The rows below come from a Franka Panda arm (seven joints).
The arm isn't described. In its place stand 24 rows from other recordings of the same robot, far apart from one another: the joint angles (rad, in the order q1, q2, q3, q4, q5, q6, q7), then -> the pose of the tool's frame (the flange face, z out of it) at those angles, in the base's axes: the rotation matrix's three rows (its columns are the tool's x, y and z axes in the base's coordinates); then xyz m.
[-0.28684, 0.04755, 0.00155, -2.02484, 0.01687, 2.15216, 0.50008] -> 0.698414 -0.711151 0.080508; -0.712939 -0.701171 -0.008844; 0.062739 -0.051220 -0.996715; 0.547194 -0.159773 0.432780
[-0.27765, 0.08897, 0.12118, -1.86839, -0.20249, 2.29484, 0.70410] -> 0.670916 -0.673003 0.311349; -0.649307 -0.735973 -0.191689; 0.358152 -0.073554 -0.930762; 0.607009 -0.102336 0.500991
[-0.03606, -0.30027, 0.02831, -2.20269, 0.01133, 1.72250, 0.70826] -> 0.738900 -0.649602 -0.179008; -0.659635 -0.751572 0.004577; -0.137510 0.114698 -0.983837; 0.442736 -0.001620 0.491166
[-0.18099, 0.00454, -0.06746, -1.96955, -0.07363, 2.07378, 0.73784] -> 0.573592 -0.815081 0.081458; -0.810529 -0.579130 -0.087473; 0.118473 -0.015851 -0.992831; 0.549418 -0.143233 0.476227
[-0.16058, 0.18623, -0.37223, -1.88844, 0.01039, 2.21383, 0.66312] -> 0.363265 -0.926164 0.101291; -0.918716 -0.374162 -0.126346; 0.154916 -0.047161 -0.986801; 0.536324 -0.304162 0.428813
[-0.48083, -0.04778, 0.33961, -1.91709, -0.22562, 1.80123, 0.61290] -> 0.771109 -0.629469 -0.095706; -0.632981 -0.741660 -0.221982; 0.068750 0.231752 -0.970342; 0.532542 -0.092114 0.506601
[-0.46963, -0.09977, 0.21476, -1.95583, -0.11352, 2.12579, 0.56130] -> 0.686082 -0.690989 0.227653; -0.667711 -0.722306 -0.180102; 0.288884 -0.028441 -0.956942; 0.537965 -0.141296 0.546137
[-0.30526, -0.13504, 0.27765, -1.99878, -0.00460, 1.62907, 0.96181] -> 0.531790 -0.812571 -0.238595; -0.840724 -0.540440 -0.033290; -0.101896 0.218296 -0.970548; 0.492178 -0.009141 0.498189
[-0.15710, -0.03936, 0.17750, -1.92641, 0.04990, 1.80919, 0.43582] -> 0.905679 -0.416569 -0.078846; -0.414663 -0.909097 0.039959; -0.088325 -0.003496 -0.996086; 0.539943 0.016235 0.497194
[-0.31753, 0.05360, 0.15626, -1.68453, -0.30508, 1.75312, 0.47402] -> 0.836886 -0.546880 -0.023340; -0.529553 -0.798105 -0.287404; 0.138548 0.252884 -0.957525; 0.569634 -0.121886 0.560061
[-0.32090, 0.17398, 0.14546, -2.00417, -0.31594, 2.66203, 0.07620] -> 0.890417 -0.062896 0.450779; 0.034404 -0.978272 -0.204452; 0.453844 0.197556 -0.868906; 0.616400 -0.103922 0.424924
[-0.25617, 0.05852, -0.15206, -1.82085, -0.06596, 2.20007, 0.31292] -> 0.727842 -0.632067 0.265965; -0.605927 -0.774387 -0.182147; 0.321089 -0.028581 -0.946618; 0.558710 -0.242057 0.532307
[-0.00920, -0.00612, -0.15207, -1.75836, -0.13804, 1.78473, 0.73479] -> 0.644967 -0.764113 0.012206; -0.755852 -0.640187 -0.137288; 0.112718 0.079321 -0.990456; 0.555482 -0.102549 0.558020
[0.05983, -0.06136, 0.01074, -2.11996, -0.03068, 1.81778, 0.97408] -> 0.614178 -0.753193 -0.235554; -0.781305 -0.622370 -0.047105; -0.111122 0.212971 -0.970719; 0.499733 0.032844 0.421500
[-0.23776, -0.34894, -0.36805, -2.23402, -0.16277, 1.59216, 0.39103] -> 0.560661 -0.779508 -0.279334; -0.782042 -0.609349 0.130783; -0.272158 0.145126 -0.951246; 0.328321 -0.259984 0.479141
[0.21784, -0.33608, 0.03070, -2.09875, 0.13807, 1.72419, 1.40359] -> 0.375918 -0.924265 -0.066488; -0.917495 -0.381306 0.113172; -0.129953 0.018459 -0.991348; 0.433069 0.124552 0.556637
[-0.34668, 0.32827, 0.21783, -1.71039, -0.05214, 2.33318, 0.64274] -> 0.688240 -0.661120 0.298743; -0.689758 -0.723923 -0.012990; 0.224855 -0.197120 -0.954245; 0.666765 -0.102042 0.433730
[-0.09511, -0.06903, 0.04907, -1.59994, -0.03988, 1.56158, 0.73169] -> 0.711039 -0.702574 0.028523; -0.701254 -0.711515 -0.044610; 0.051636 0.011718 -0.998597; 0.531459 -0.027785 0.647488
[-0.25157, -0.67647, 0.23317, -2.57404, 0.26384, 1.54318, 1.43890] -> -0.031152 -0.940479 -0.338421; -0.988268 -0.021667 0.151183; -0.149517 0.339160 -0.928771; 0.307349 0.024849 0.449167
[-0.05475, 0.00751, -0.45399, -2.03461, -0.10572, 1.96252, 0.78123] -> 0.319921 -0.940336 -0.115836; -0.947378 -0.316058 -0.050812; 0.011170 0.125997 -0.991968; 0.471711 -0.270576 0.434617
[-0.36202, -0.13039, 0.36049, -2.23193, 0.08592, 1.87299, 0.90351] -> 0.563127 -0.792941 -0.232665; -0.809360 -0.586056 0.038405; -0.166807 0.166683 -0.971798; 0.475917 0.007795 0.405589
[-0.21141, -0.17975, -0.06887, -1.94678, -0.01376, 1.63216, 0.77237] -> 0.492238 -0.860690 -0.130060; -0.865177 -0.500195 0.035678; -0.095763 0.094963 -0.990864; 0.470204 -0.138974 0.546615
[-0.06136, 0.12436, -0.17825, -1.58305, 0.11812, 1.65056, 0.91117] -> 0.395246 -0.918090 -0.029845; -0.912106 -0.396105 0.105662; -0.108829 -0.014541 -0.993954; 0.581299 -0.124060 0.555469
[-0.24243, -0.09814, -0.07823, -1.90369, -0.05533, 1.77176, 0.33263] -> 0.801204 -0.596568 -0.046671; -0.598140 -0.800689 -0.033558; -0.017349 0.054803 -0.998346; 0.499352 -0.172365 0.536498
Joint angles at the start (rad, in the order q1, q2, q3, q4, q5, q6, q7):
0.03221 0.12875 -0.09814 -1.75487 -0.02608 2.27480 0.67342
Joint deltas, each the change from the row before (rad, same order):
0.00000 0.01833 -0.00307 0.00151 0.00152 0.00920 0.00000
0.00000 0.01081 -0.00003 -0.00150 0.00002 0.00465 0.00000
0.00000 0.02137 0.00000 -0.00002 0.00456 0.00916 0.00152
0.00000 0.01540 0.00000 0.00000 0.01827 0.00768 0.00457
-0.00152 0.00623 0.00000 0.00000 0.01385 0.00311 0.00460
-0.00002 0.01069 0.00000 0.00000 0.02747 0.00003 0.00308
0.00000 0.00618 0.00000 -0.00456 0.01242 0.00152 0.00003
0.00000 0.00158 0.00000 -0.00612 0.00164 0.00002 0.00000
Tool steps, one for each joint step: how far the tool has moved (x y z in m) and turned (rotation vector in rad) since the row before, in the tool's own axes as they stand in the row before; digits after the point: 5 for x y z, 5 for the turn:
0.00086 0.00071 0.01065 -0.00606 -0.00490 0.00241
-0.00081 0.00008 0.00736 -0.00533 -0.00548 -0.00074
-0.00106 -0.00040 0.01329 -0.00610 -0.01065 0.00307
-0.00088 -0.00054 0.00948 0.00486 -0.01372 0.01583
0.00021 0.00051 0.00386 0.00516 -0.00820 0.01502
-0.00116 -0.00004 0.00705 0.00816 -0.02037 0.02121
-0.00147 0.00095 0.00589 0.00061 -0.01237 0.00843
-0.00146 0.00137 0.00364 -0.00424 -0.00643 0.00132

